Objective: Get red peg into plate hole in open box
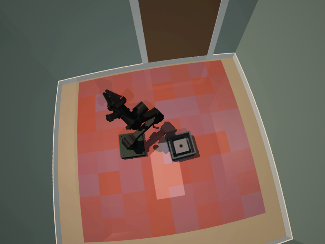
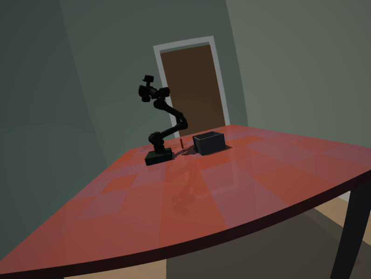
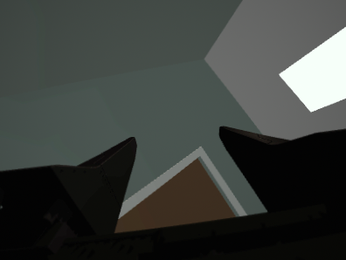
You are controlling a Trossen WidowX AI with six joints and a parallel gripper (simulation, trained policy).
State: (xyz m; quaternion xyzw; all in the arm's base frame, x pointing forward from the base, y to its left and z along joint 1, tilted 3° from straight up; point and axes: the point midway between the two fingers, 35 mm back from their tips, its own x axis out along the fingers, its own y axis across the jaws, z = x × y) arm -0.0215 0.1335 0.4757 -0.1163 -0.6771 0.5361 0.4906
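Now: the red peg 50 cm below my gripper tip, 19 cm ahead of it and 4 cm to the right of it. Round my gripper tip: dark box: 51 cm below, 34 cm ahead, 24 cm to the right; light plate: 49 cm below, 34 cm ahead, 24 cm to the right.
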